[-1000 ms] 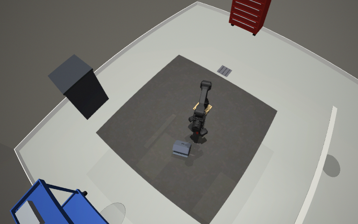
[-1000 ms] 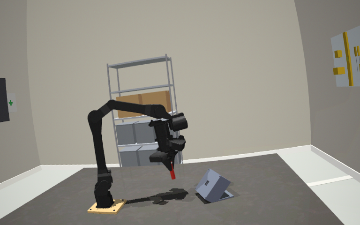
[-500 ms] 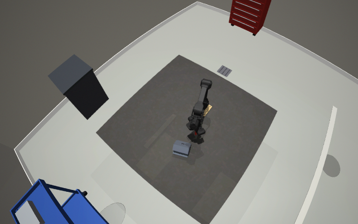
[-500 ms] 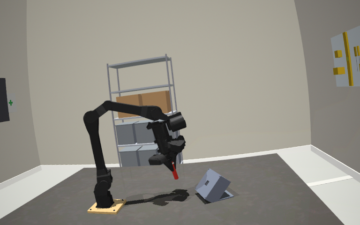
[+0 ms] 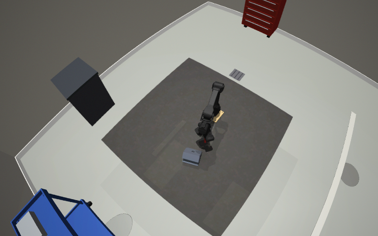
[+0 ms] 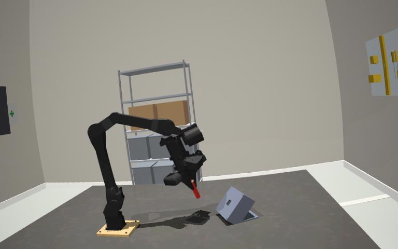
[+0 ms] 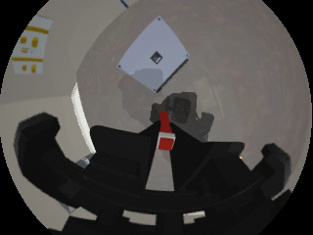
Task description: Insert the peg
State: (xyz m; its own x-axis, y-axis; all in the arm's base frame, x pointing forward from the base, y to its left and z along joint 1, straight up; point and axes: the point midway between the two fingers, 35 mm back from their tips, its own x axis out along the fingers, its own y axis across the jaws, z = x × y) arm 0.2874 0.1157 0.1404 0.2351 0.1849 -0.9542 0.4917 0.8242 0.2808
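Right now the grey sloped panel is 140 mm ahead of my gripper tip, 10 mm to the right of it and 70 mm below it. Also, from my gripper tip: red peg (20 mm above).
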